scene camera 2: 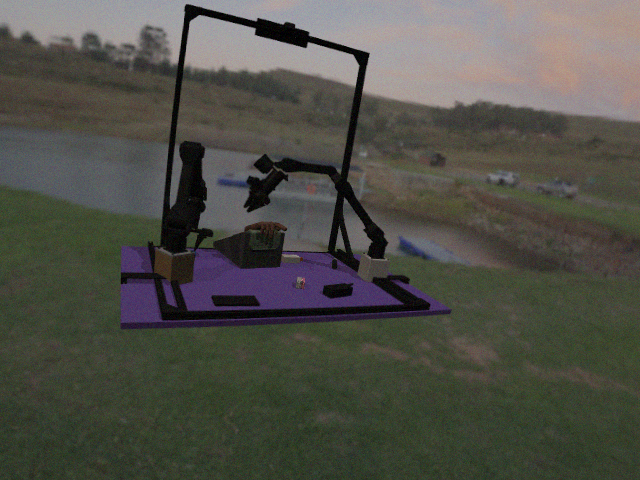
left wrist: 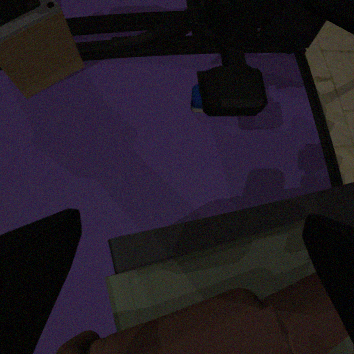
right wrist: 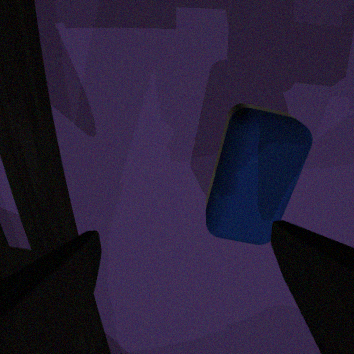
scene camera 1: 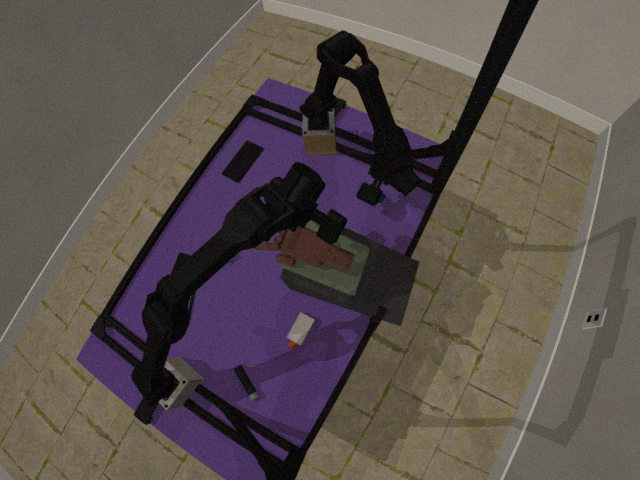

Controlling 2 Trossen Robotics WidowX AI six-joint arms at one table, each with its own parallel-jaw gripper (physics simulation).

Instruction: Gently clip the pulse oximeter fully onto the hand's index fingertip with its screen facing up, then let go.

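Frame: origin at the left arm's base, x ahead, y left, z up, level; centimetres.
Where they show: left gripper, fingertip midpoint: [scene camera 2: 245,209] [left wrist: 194,223] [scene camera 1: 319,205]; right gripper, fingertip midpoint: [left wrist: 201,71] [right wrist: 186,236] [scene camera 1: 375,182]; left arm's base, origin of the base link: [scene camera 2: 375,256] [scene camera 1: 164,383]; right arm's base, origin of the base link: [scene camera 2: 175,250] [left wrist: 8,2] [scene camera 1: 318,121].
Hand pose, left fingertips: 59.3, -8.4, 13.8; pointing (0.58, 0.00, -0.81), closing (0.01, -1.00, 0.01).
Note:
Each offset is from my left fingertips to the top centre of the thing, as dx, dy, dz.
The pulse oximeter {+19.9, -4.4, -21.0} [scene camera 1: 382,197] [left wrist: 196,98] [right wrist: 257,175], blue on top with a pale lower part, lies on the purple table, partly covered by a right finger in scene camera 1 and the left wrist view. My right gripper [scene camera 2: 202,240] [right wrist: 186,236] is open and empty above it; in the right wrist view the oximeter is ahead of the fingertips and nearer the right-hand finger. The brown hand [scene camera 1: 315,248] [scene camera 2: 266,226] [left wrist: 210,325] rests palm down on a green pad on a dark wedge [scene camera 1: 387,279] [scene camera 2: 263,258]. My left gripper [scene camera 2: 249,195] [left wrist: 194,223] is open and empty above the hand.
A white box {-26.4, -10.3, -21.5} [scene camera 1: 300,328] [scene camera 2: 291,258] with an orange end and a dark cylinder {-46.6, -7.0, -21.6} [scene camera 1: 245,382] [scene camera 2: 334,264] lie on the table. A flat black slab {+6.4, +39.6, -23.5} [scene camera 1: 242,161] [scene camera 2: 235,300], a black box {-34.4, +29.6, -20.8} [scene camera 2: 337,290] and a small patterned cube {-21.3, +22.4, -21.1} [scene camera 2: 300,282] lie nearer scene camera 2. Black rails frame the table.

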